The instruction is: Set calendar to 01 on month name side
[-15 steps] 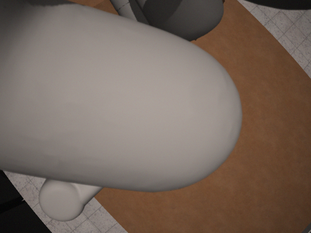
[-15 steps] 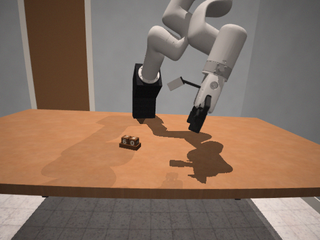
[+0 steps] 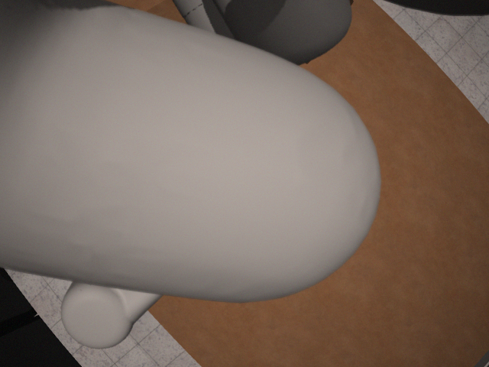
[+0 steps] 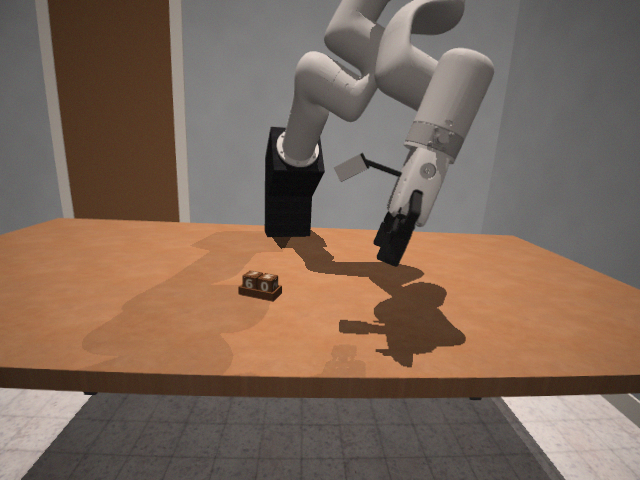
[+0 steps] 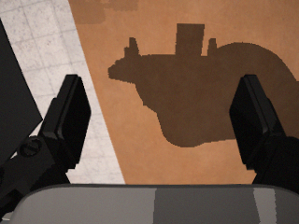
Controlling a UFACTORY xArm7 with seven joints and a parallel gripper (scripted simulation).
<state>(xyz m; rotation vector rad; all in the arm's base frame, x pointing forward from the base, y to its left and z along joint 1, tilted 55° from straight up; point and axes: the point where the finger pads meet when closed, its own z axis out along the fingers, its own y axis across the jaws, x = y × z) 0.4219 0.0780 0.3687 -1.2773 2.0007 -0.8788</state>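
Right now my hand is 17 cm past the cube, 22 cm to the left of it and 13 cm above it. Also, from my hand: calendar tray: 16 cm behind, 21 cm to the right, 14 cm below.
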